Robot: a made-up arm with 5 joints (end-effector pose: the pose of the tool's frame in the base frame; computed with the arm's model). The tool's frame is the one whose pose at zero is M. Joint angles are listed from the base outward.
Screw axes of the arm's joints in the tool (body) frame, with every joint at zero. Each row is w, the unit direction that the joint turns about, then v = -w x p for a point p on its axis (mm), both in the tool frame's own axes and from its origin. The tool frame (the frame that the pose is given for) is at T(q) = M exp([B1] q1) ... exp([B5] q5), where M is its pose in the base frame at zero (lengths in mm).
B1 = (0, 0, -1, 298, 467, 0)
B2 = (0, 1, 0, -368, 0, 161)
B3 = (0, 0, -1, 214, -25, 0)
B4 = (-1, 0, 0, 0, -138, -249)
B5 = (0, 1, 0, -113, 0, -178)
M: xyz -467 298 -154 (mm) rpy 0 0 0 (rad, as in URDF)
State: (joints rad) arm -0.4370 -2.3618 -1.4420 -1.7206 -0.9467
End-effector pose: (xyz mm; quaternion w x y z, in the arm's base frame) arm -292.7 -15.0 168.4 0.2958 0.2641 -0.4842 0.7800
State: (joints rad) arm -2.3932 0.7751 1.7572 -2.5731 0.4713
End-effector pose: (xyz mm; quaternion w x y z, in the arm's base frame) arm 241.3 -433.8 485.9 0.4957 0.6707 0.3521 0.4248
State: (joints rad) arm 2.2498 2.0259 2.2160 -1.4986 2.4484
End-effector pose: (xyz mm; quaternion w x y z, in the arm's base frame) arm 474.7 26.9 154.2 0.4009 -0.7592 0.1189 0.4987
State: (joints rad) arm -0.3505 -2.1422 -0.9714 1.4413 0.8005
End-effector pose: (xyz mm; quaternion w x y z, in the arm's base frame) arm 189.0 -77.9 440.7 0.4191 -0.2866 -0.7153 -0.4801
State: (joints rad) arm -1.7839 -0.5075 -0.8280 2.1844 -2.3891
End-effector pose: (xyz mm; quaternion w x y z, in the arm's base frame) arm 152.4 -282.9 -401.7 0.7862 -0.1530 0.5463 -0.2451
